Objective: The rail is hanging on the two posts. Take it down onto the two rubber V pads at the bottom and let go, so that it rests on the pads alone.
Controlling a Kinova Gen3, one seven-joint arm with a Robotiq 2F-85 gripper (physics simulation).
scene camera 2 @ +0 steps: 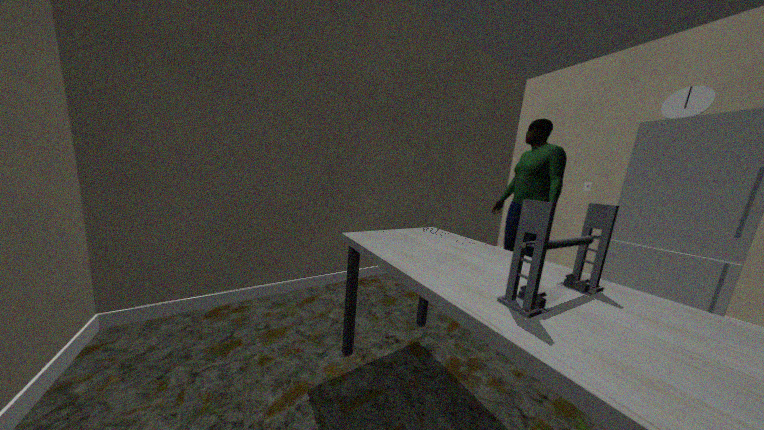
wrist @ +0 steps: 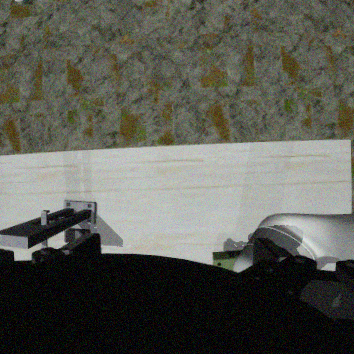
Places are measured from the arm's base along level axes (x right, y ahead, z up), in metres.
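Pixels of known places: gripper, fingertip midpoint: (wrist: 175, 253).
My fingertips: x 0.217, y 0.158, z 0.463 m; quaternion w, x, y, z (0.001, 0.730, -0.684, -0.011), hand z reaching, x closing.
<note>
Behind a point stands the place of what it marks.
The dark round rail (scene camera 2: 569, 243) {y 0.425, x -0.100, z 0.084 m} hangs level between the near post (scene camera 2: 536, 216) {y 0.424, x -0.294, z 0.166 m} and the far post (scene camera 2: 603, 213) {y 0.438, x 0.106, z 0.175 m}, well above the table. Dark blocks at the post feet, one at the near post (scene camera 2: 541, 296) {y 0.404, x -0.234, z -0.056 m} and one at the far post (scene camera 2: 573, 280) {y 0.450, x 0.044, z -0.066 m}, look like the V pads; their V shape is too small to make out. In the wrist view one post (wrist: 50, 226) {y 0.417, x 0.125, z 0.121 m} shows at the lower left, partly behind the left finger; the rail's round bar cannot be made out there. My gripper (wrist: 175, 253) {y 0.159, x 0.217, z 0.463 m} is open and empty, apart from the rail. It does not show in scene camera 2.
The posts stand on a white table (scene camera 2: 438, 261) {y 0.775, x -0.281, z -0.094 m} (wrist: 175, 190) {y 0.191, x 0.196, z -0.094 m}. In the wrist view a light grey rounded robot part (wrist: 315, 227) {y 0.008, x 0.208, z 0.311 m} and a green plate (wrist: 224, 258) {y 0.054, x 0.044, z -0.041 m} are at the lower right. A person in green (scene camera 2: 537, 170) stands behind the table, near the posts in scene camera 2.
</note>
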